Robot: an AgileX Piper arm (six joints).
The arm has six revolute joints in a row. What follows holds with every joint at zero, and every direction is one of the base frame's. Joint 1 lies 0.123 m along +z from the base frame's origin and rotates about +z. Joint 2 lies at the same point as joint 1 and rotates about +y. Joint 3 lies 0.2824 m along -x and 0.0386 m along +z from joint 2 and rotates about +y. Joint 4 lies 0.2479 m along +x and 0.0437 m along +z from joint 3 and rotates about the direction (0.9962, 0, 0.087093). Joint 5 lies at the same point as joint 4 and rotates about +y. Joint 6 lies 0.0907 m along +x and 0.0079 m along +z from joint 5 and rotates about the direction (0.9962, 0, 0.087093). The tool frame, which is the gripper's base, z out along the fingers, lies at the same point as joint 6; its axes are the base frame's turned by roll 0, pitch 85.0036 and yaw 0 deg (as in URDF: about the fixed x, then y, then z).
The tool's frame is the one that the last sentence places.
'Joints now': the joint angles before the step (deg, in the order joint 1, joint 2, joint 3, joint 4, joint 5, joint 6). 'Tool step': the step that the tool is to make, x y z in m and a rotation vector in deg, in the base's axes. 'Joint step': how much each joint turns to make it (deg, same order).
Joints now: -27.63 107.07 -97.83 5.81 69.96 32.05
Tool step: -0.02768 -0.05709 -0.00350 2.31 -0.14 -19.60
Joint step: -8.84 1.30 -1.18 -1.05 0.01 11.31
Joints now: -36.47 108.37 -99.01 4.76 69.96 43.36
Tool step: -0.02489 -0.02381 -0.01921 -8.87 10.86 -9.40
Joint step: -1.44 0.20 4.05 -16.17 -0.39 10.10
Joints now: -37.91 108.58 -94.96 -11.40 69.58 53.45
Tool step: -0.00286 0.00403 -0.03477 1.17 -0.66 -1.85
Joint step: 0.00 0.13 7.69 0.38 -7.18 3.25
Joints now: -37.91 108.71 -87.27 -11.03 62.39 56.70
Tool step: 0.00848 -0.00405 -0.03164 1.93 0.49 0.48
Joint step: 0.00 3.86 1.24 1.11 -3.62 -0.23
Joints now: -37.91 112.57 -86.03 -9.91 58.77 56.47
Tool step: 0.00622 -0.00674 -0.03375 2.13 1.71 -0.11
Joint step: -0.35 4.81 0.02 0.54 -2.21 -0.12
